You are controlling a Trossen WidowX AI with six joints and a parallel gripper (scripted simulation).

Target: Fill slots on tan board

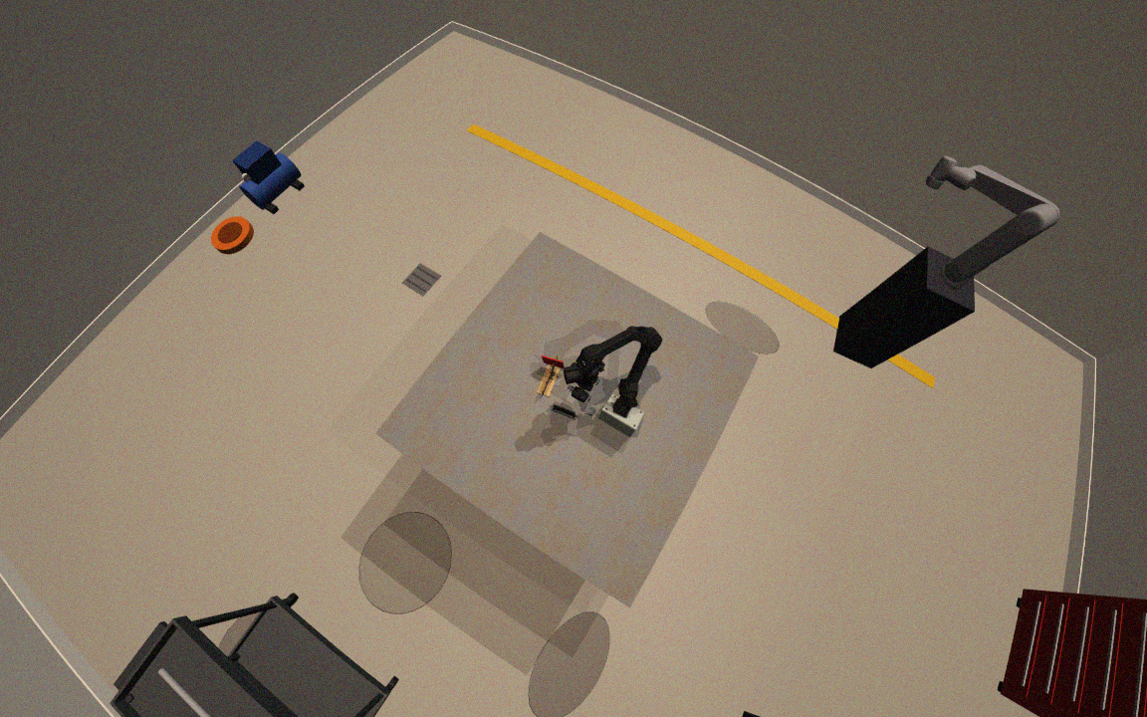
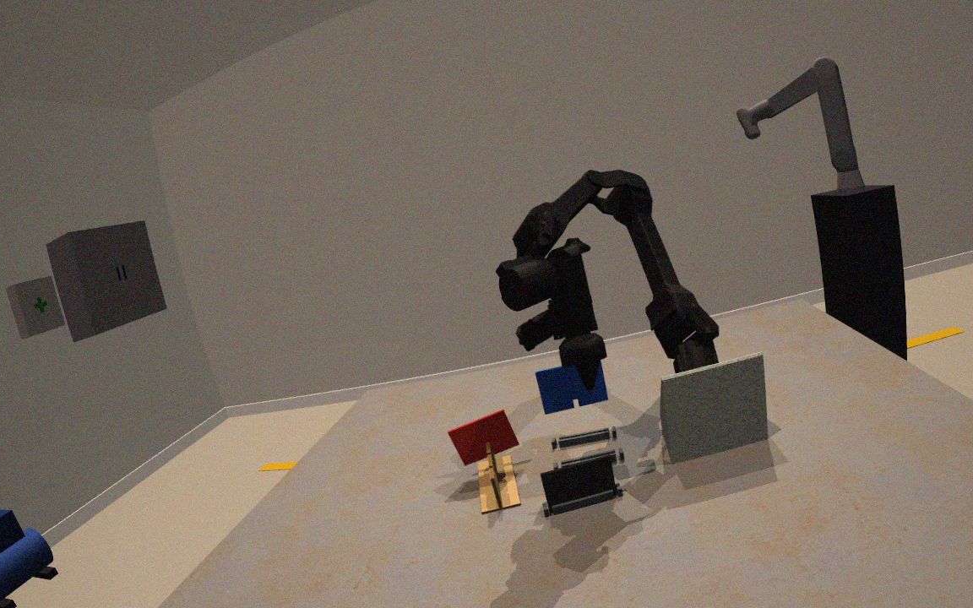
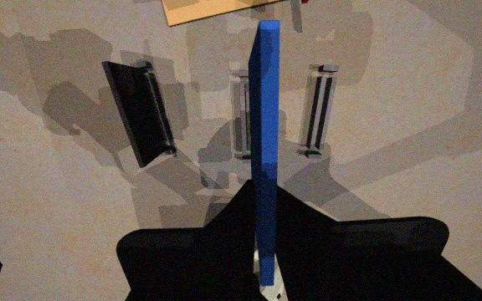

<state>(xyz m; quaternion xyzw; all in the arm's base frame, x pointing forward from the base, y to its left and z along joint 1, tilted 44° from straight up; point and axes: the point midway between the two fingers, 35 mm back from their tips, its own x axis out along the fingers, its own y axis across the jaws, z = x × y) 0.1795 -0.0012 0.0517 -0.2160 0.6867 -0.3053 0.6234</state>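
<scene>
Right now my gripper tip is 18 cm short of the tan board, 1 cm to the left of it and 11 cm above it. Also, from my gripper tip: blue board 2 cm ahead; then red board 18 cm ahead, 6 cm to the right, 8 cm below; then black board 5 cm ahead, 11 cm to the left, 11 cm below.
</scene>
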